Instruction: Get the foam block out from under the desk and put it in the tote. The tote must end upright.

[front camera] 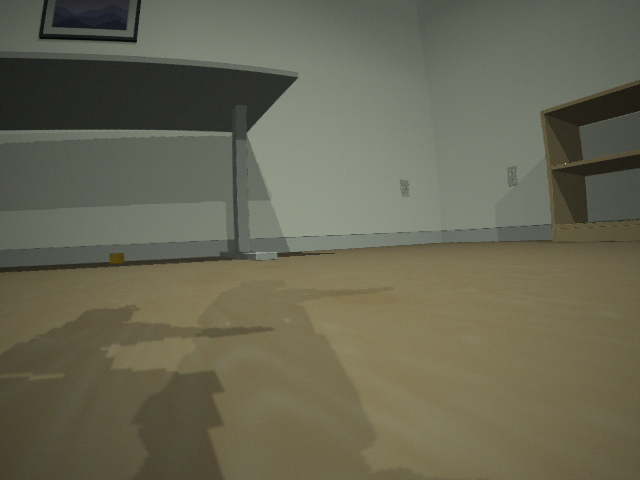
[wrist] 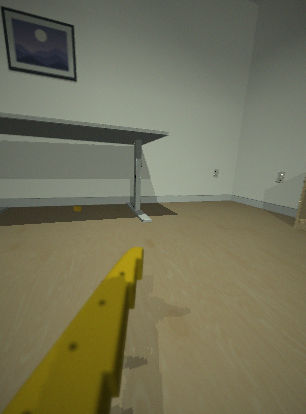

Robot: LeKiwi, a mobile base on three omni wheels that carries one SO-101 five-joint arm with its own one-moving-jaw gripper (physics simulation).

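Places are measured from the arm's base along level axes (x up, y left, z back), in centimetres.
Where they show: hand at its tool point: (wrist: 143,259).
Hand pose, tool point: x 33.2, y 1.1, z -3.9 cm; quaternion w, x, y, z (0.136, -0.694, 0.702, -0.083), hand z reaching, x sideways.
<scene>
Each offset is from my tool point to the top centre of the thing. "*": to the spot under its first point.
A small yellow foam block {dx -37.6, dy +84.0, dz -153.7 cm} (front camera: 116,257) (wrist: 77,208) lies on the floor under the desk (front camera: 240,180) (wrist: 138,175), to the left of the desk's visible leg, in the desk's shadow. It is far off in both views. My gripper shows in the wrist view as one yellow notched jaw, its tip near the middle of the view; the moving jaw is out of the picture, so the gripper is fully open. It is far from the block and holds nothing. The tote does not show in either view.
A wooden shelf unit (front camera: 547,175) (wrist: 301,210) stands at the right. The desk leg's foot {* dx -40.5, dy +12.7, dz -129.4 cm} (front camera: 263,255) (wrist: 145,218) rests on the floor. A framed picture (front camera: 88,37) (wrist: 40,42) hangs on the wall above the desk. Shadows fall on the floor in front of me.
</scene>
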